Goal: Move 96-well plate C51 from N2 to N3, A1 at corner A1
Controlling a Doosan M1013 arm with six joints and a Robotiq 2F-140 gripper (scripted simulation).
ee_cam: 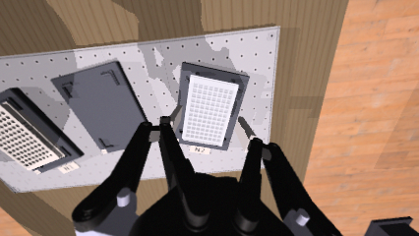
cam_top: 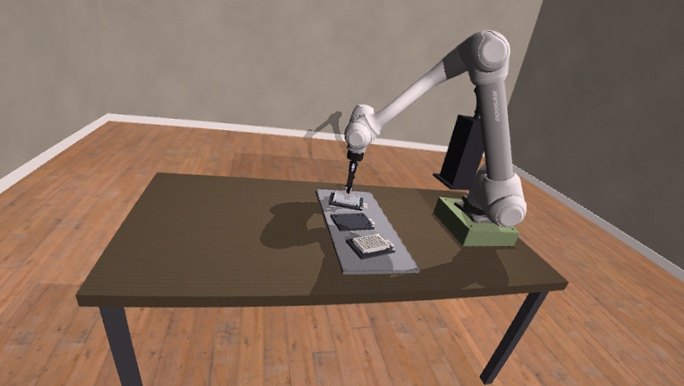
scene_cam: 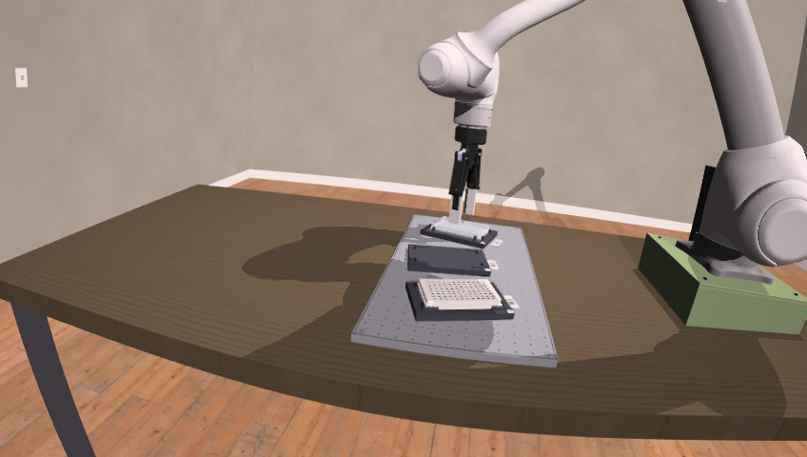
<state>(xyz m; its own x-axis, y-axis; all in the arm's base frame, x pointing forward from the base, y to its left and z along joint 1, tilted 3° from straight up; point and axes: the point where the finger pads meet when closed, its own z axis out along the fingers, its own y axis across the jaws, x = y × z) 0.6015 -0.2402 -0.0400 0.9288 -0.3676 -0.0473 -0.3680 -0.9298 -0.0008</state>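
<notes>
Right now my hand is 6 cm above the nest N2. From my hand the other things lie so: landing nest N3 (3 cm ahead, 19 cm to the left, 6 cm below); N3 label (6 cm behind, 18 cm to the left, 6 cm below); N2 label (9 cm behind, 4 cm to the left, 6 cm below).
</notes>
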